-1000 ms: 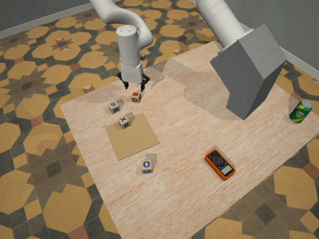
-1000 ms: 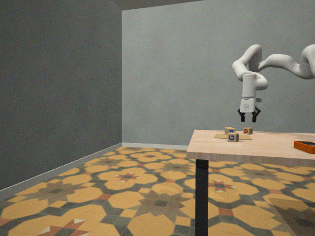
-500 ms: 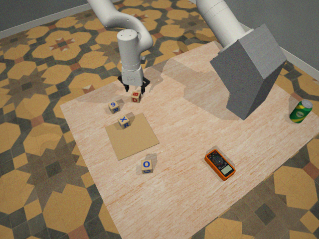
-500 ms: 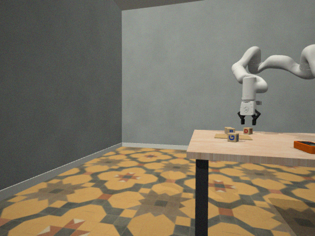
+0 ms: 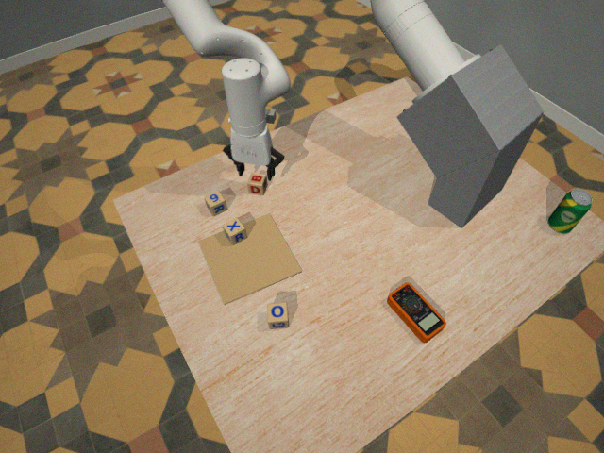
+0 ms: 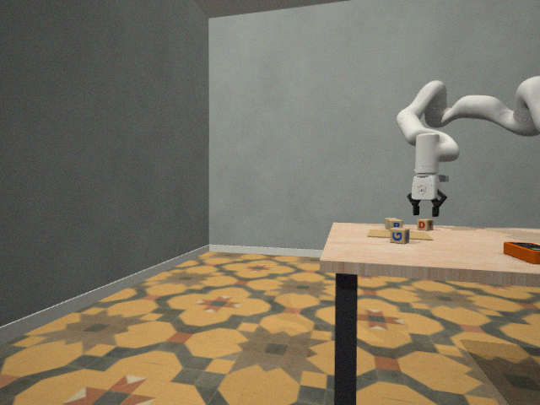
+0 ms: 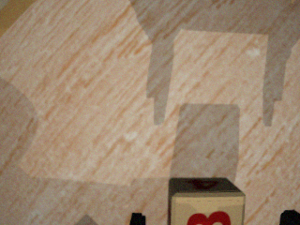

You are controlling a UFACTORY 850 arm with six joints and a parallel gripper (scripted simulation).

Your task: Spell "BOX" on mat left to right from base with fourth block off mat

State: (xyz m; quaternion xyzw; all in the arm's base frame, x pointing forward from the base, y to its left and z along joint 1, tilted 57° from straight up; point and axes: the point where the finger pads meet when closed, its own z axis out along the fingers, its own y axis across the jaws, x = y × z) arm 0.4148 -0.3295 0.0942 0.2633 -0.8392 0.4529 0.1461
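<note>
Now: hand 5 cm above the B block. The rest, counted from my hand: X block 15 cm ahead, 9 cm to the left, 4 cm below; O block 21 cm ahead, 34 cm to the left, 5 cm below; tan mat 16 cm ahead, 16 cm to the left, 7 cm below.
</note>
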